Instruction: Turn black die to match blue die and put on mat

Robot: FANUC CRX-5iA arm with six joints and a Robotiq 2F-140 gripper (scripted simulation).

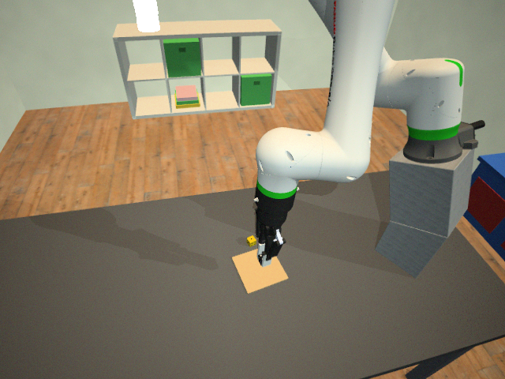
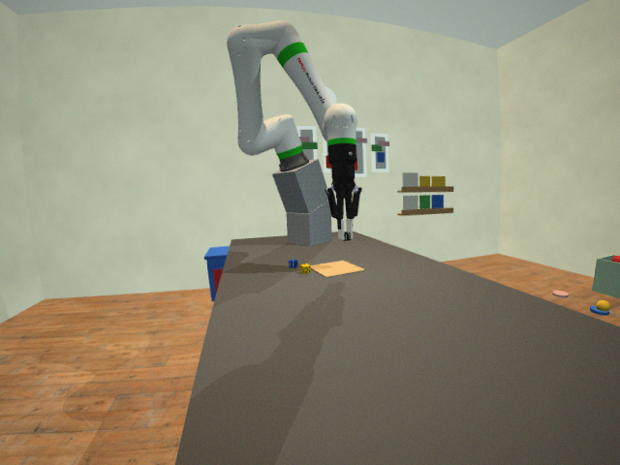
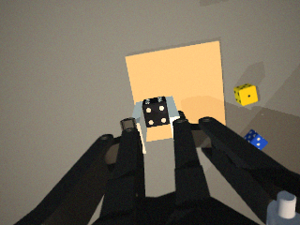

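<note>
Now: the tan mat 13 cm below my hand and 4 cm to the right of it. From my hand the other things lie so: blue die 16 cm to the right, 12 cm below, 9 cm behind; yellow die 14 cm to the right, 12 cm below, 1 cm behind; black die 2 cm below.
</note>
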